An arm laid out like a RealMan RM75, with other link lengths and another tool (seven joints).
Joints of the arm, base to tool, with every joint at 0 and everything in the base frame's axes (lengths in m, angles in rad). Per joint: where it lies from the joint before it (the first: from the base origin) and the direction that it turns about. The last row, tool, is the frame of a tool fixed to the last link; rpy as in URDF.
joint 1: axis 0 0 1 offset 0 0 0.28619
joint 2: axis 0 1 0 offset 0 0 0
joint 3: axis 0 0 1 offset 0 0 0.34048
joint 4: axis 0 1 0 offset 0 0 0
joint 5: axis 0 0 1 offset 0 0 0.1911
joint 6: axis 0 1 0 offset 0 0 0
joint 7: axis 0 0 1 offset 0 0 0.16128
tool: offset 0.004 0.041 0.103 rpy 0 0.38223 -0.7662
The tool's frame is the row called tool.
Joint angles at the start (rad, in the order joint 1, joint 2, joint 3, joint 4, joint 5, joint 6, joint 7):
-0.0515 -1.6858 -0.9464 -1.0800 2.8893 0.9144 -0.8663
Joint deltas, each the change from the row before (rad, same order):
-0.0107 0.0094 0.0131 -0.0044 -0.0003 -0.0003 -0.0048
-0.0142 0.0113 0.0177 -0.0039 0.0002 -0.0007 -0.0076
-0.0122 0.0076 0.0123 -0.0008 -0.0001 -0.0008 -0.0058
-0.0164 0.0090 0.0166 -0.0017 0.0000 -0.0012 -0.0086
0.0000 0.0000 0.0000 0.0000 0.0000 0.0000 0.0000
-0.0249 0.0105 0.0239 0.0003 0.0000 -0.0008 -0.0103
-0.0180 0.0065 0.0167 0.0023 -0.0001 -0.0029 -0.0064
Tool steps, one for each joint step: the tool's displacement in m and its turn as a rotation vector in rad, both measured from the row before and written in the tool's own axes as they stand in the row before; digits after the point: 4 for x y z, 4 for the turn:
-0.0030 0.0022 0.0010 -0.0040 -0.0198 -0.0011
-0.0042 0.0021 0.0011 -0.0028 -0.0262 -0.0021
-0.0028 0.0012 0.0015 -0.0017 -0.0187 -0.0009
-0.0042 0.0018 0.0021 -0.0023 -0.0251 -0.0031
0.0000 0.0000 0.0000 0.0000 0.0000 0.0000
-0.0066 0.0022 0.0033 -0.0038 -0.0356 -0.0029
-0.0044 0.0003 0.0026 0.0005 -0.0241 0.0004

